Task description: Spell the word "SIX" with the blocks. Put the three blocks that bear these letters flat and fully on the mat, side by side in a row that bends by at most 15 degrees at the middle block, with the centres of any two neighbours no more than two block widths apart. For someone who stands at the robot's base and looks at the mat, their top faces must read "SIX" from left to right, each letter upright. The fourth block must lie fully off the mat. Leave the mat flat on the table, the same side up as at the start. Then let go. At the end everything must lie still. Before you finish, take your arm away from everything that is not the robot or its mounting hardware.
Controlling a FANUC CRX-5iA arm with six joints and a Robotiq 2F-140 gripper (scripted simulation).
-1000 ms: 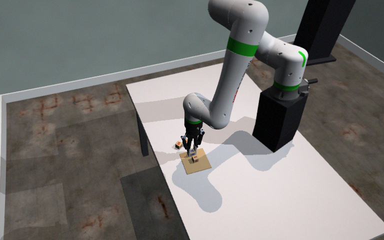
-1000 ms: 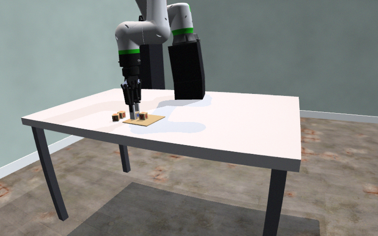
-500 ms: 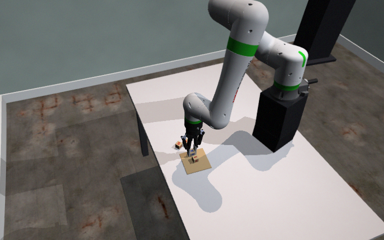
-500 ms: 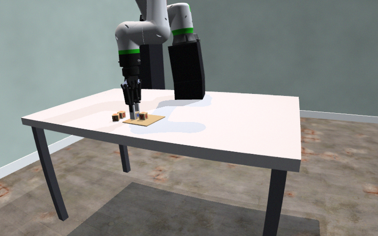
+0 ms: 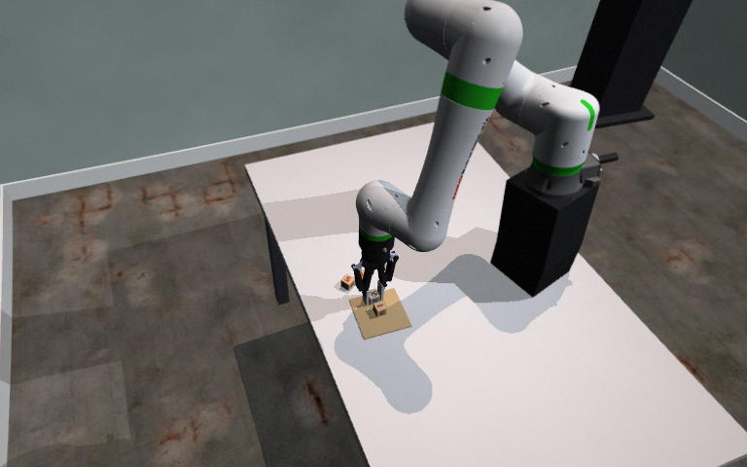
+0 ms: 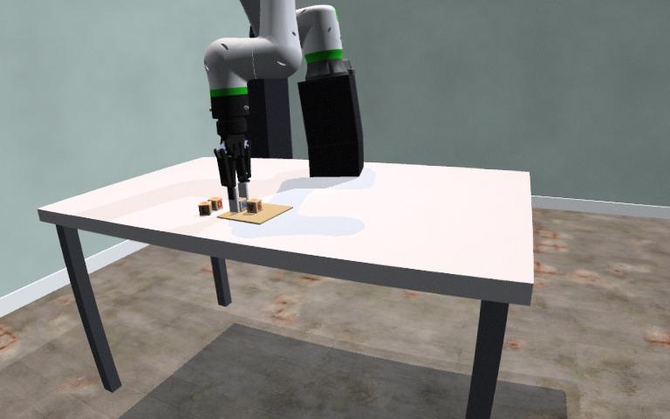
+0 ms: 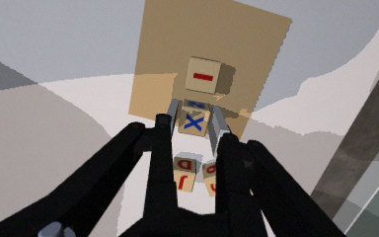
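Right now the block is 10 mm behind my hand, 50 mm to the left of it and 20 mm below it. Also, from my hand: tan mat (10 mm behind, 50 mm to the left, 40 mm below).
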